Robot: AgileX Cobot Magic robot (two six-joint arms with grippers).
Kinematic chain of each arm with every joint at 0, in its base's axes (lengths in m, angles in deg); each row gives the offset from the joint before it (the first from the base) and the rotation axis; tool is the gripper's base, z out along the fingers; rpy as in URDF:
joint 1: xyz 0 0 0.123 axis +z
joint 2: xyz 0 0 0 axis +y
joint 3: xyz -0.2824 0 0.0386 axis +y
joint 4: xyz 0.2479 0 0.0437 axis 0.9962 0 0.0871
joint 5: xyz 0 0 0 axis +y
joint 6: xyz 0.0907 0 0.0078 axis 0.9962 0 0.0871
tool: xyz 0 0 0 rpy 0 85 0
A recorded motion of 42 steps. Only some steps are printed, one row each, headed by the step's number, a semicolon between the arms.
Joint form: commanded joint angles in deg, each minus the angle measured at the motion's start. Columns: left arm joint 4, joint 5, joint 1, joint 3, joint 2, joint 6; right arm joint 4, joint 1, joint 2, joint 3, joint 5, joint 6.
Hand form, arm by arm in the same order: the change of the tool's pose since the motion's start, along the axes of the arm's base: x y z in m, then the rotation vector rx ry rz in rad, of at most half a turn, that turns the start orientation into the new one. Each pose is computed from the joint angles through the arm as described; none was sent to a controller.
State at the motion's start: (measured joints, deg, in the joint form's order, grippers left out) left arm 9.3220 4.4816 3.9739 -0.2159 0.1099 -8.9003; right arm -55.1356 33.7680 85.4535 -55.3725 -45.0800 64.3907
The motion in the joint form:
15: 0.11 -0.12 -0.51 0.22 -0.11 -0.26; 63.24 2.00 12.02 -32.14 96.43 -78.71
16: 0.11 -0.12 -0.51 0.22 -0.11 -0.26; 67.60 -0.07 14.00 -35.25 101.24 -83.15
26: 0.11 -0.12 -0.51 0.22 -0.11 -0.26; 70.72 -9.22 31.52 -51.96 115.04 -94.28
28: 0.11 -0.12 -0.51 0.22 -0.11 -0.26; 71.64 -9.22 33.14 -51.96 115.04 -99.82
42: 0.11 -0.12 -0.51 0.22 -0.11 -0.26; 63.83 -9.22 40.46 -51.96 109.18 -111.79
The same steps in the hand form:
15: 0.0001 -0.0005 -0.0010 -0.0026 -0.0004 -0.0091; 0.0582 0.0033 -0.0041 -1.0164 0.3169 -0.2245
16: 0.0001 -0.0005 -0.0010 -0.0026 -0.0004 -0.0091; 0.0665 0.0000 -0.0039 -1.0299 0.3545 -0.1586
26: 0.0001 -0.0005 -0.0010 -0.0026 -0.0004 -0.0091; 0.1473 -0.0222 -0.0531 -1.1710 0.4675 -0.0288
28: 0.0001 -0.0005 -0.0010 -0.0026 -0.0004 -0.0091; 0.1505 -0.0193 -0.0652 -1.1997 0.4149 0.0451
42: 0.0001 -0.0005 -0.0010 -0.0026 -0.0004 -0.0091; 0.1761 -0.0207 -0.1237 -1.3954 0.2208 0.1317

